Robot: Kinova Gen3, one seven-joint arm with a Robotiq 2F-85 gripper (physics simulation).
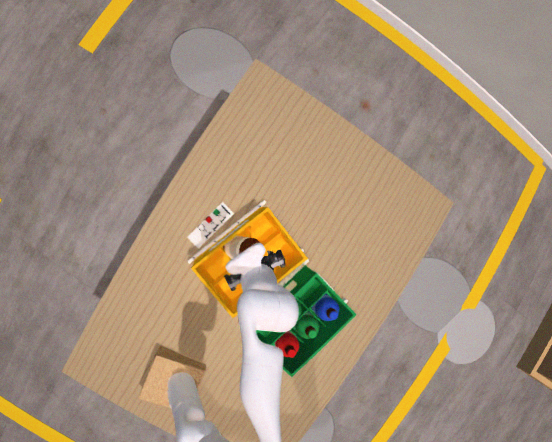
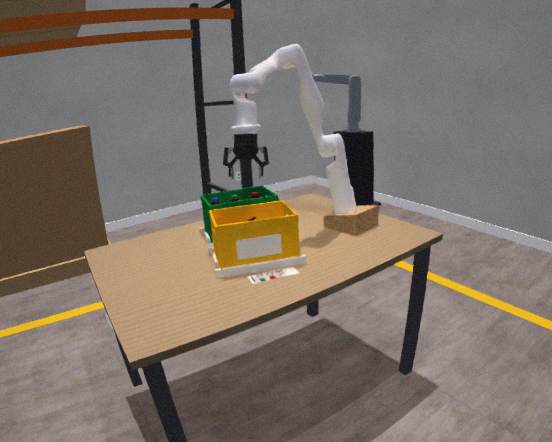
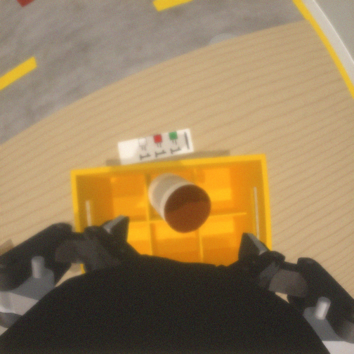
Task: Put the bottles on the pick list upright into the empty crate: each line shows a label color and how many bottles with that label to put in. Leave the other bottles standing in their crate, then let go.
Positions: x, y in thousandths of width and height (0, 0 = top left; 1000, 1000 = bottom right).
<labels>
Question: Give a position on a pick list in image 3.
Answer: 501, 403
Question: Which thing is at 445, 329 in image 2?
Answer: My gripper.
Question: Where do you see a white bottle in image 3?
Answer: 521, 583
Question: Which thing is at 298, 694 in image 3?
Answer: My gripper.
</labels>
